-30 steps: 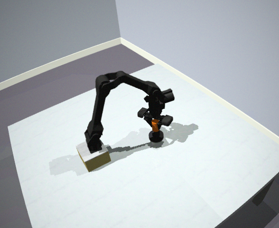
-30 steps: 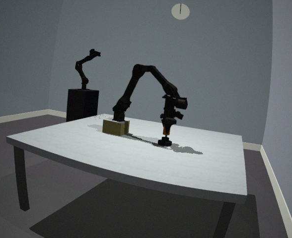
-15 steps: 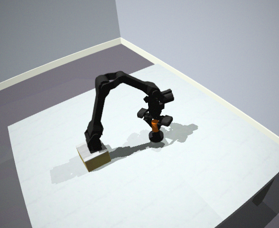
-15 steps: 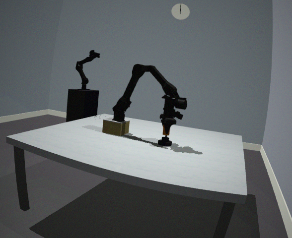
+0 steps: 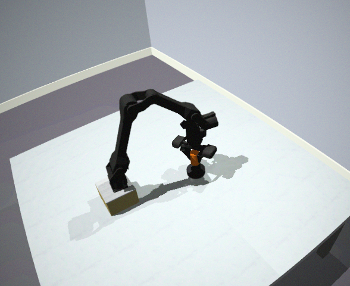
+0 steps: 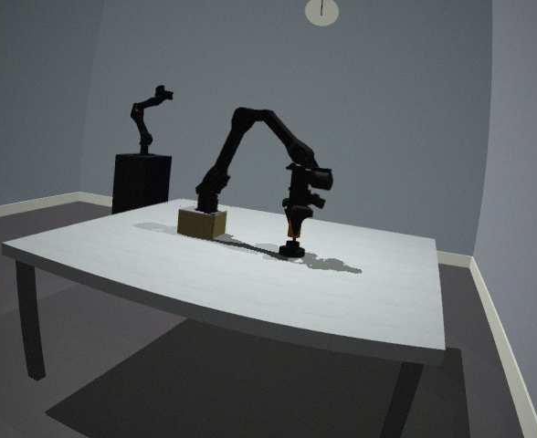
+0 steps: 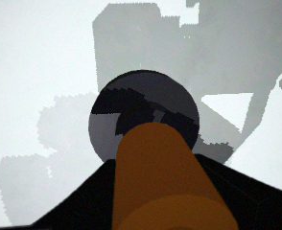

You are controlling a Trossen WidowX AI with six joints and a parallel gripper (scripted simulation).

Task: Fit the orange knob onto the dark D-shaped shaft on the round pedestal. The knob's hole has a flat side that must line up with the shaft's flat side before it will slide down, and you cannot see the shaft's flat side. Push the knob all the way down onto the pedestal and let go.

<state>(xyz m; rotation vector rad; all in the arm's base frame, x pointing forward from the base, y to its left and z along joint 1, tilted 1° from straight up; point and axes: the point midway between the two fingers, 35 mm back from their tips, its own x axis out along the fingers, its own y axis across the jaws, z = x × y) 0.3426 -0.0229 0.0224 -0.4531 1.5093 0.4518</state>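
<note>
Now: the orange knob 20 mm above my gripper tip. From my gripper tip the other things lie so: dark round pedestal: 40 mm below.
</note>
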